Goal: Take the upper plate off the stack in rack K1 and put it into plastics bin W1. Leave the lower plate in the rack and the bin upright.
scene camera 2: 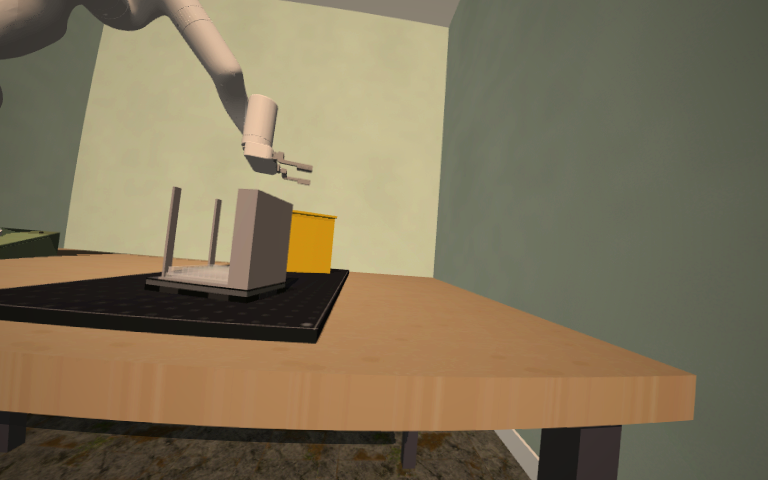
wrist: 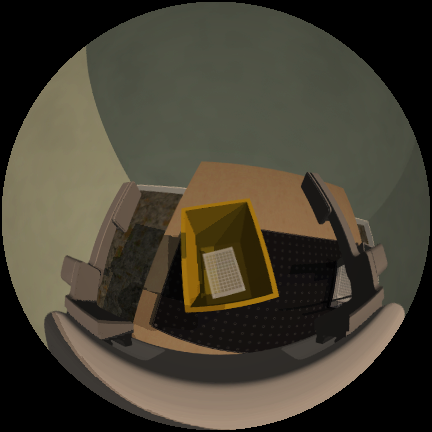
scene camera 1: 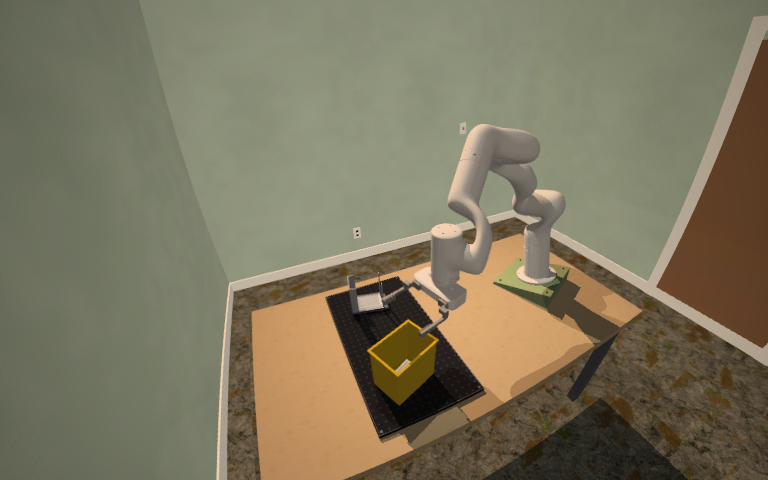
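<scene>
My gripper (scene camera 1: 404,316) (scene camera 2: 310,175) (wrist: 221,200) is open and empty, its fingers wide apart, above the level of the bin's rim. The yellow bin W1 (scene camera 1: 416,376) (scene camera 2: 310,243) (wrist: 265,250) stands upright. A pale gridded plate (scene camera 1: 402,365) (wrist: 224,273) lies inside the bin, low down; in the wrist view it looks flat or nearly so. Rack K1 (scene camera 1: 352,294) (scene camera 2: 260,243), with a thick grey block and thin posts, holds another plate (scene camera 1: 369,301) (scene camera 2: 198,274) (wrist: 343,285) low at its base. In the wrist view a finger partly hides the rack.
The rack and bin stand apart on a black perforated board (scene camera 1: 453,376) (scene camera 2: 226,319) (wrist: 295,310) on the wooden table (scene camera 1: 300,367) (scene camera 2: 453,350). The rack's block and posts rise well above its plate. The arm's green base (scene camera 1: 506,280) (scene camera 2: 28,243) is on the table.
</scene>
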